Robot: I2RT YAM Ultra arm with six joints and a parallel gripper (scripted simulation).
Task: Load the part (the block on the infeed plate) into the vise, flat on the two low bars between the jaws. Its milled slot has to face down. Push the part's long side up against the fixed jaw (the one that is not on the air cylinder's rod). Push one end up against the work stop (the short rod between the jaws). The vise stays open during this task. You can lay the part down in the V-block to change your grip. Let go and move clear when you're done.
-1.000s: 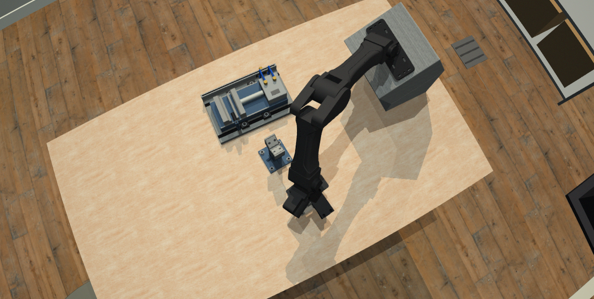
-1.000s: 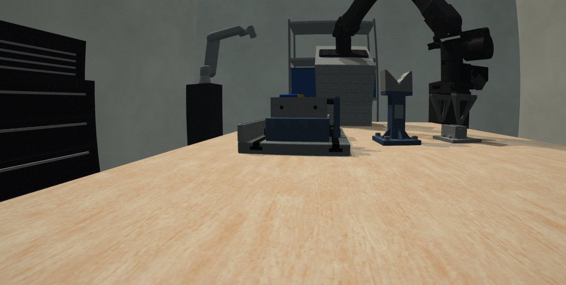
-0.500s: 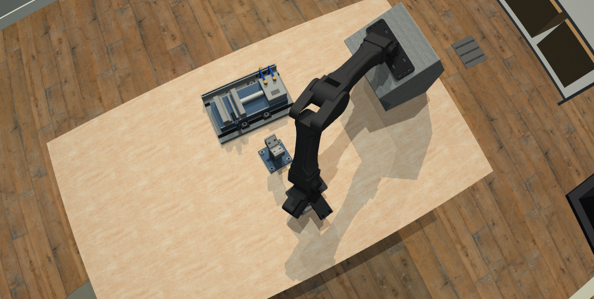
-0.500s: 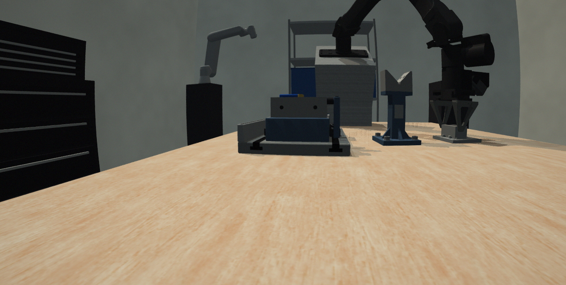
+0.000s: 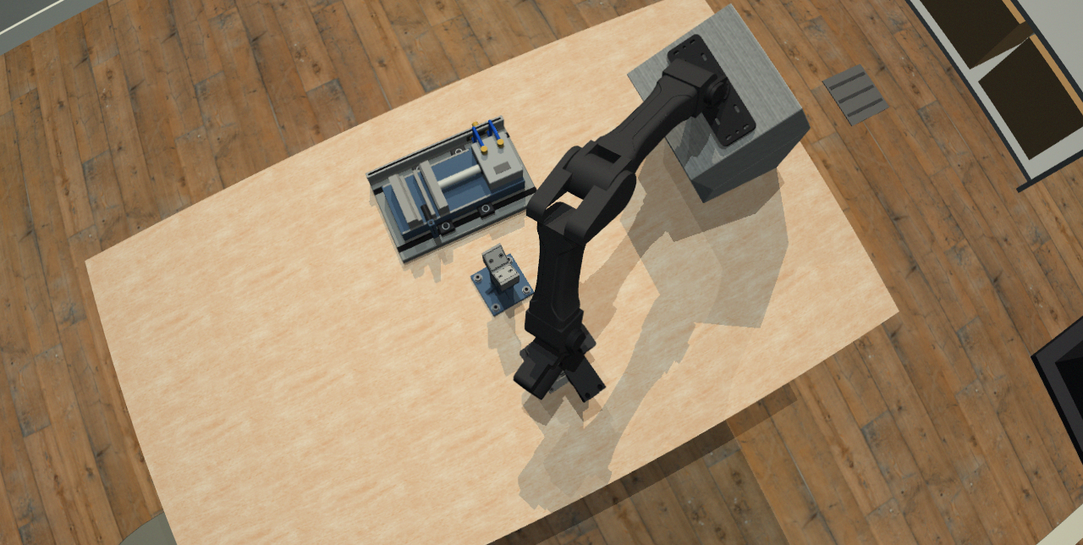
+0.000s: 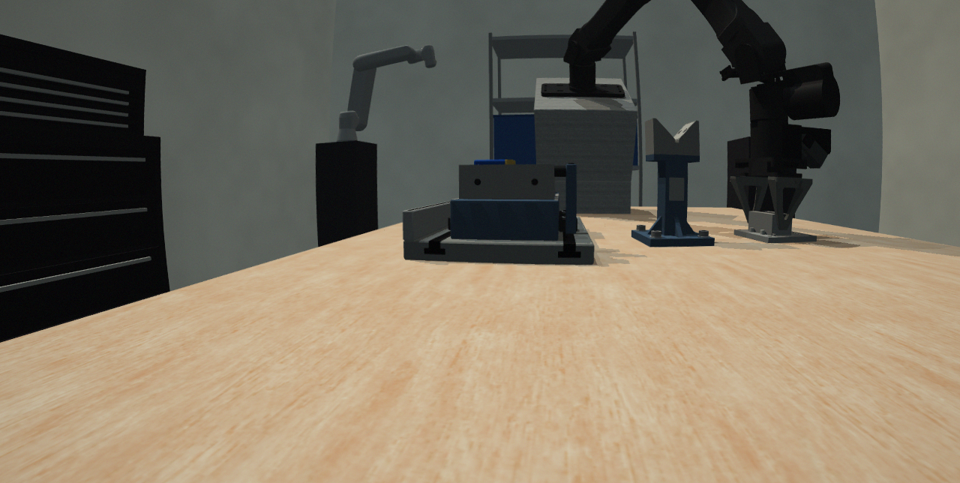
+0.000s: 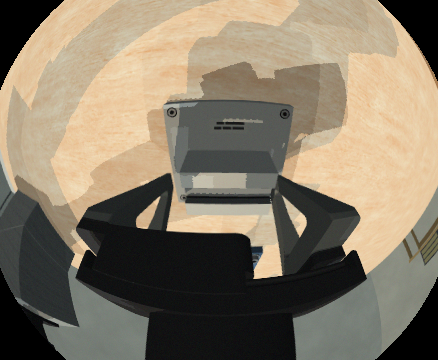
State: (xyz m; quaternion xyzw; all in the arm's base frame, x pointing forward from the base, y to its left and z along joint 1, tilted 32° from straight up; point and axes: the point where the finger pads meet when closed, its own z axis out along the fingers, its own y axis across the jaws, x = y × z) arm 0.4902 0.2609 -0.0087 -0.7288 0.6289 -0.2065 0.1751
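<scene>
Right now the part is right at my hand. From my hand the other things lie so: work stop rod 33 cm to the right, 11 cm ahead, 6 cm above; then infeed plate 2 cm below, 1 cm to the left; then vise 38 cm to the right, 4 cm ahead, 1 cm above.
</scene>
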